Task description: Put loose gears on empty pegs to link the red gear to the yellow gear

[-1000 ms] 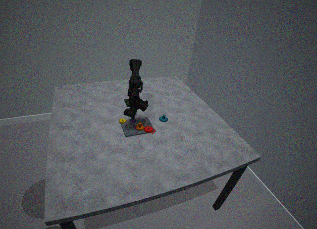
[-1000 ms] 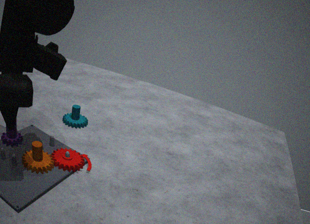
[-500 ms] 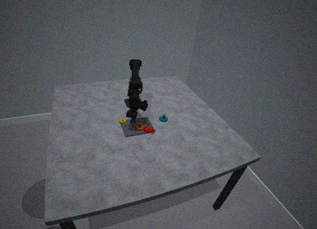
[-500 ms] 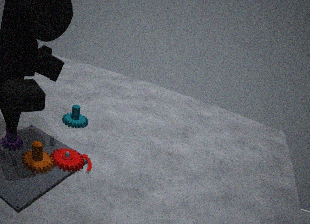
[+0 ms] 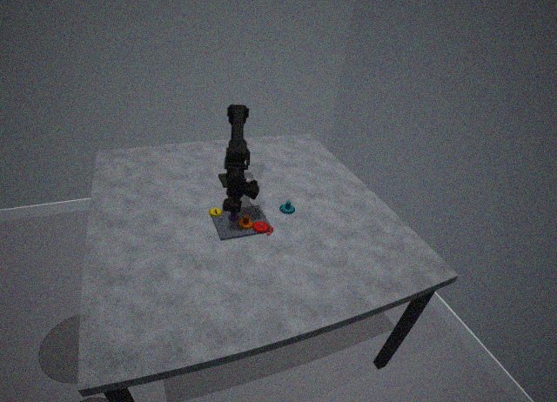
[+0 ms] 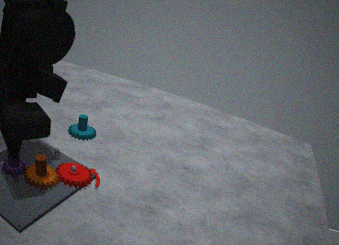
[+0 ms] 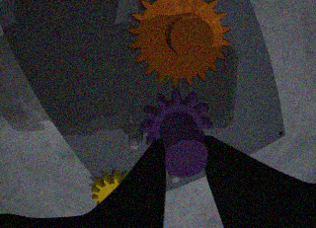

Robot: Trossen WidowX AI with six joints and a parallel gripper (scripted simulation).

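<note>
My gripper tip is now 40 mm to the right of the orange gear, 30 mm short of it and 30 mm above it. The rest, counted from my gripper tip: red gear 90 mm to the left, 60 mm ahead, 40 mm below; then yellow gear 70 mm behind, 50 mm to the right, 40 mm below; then purple gear 10 mm below.
</note>
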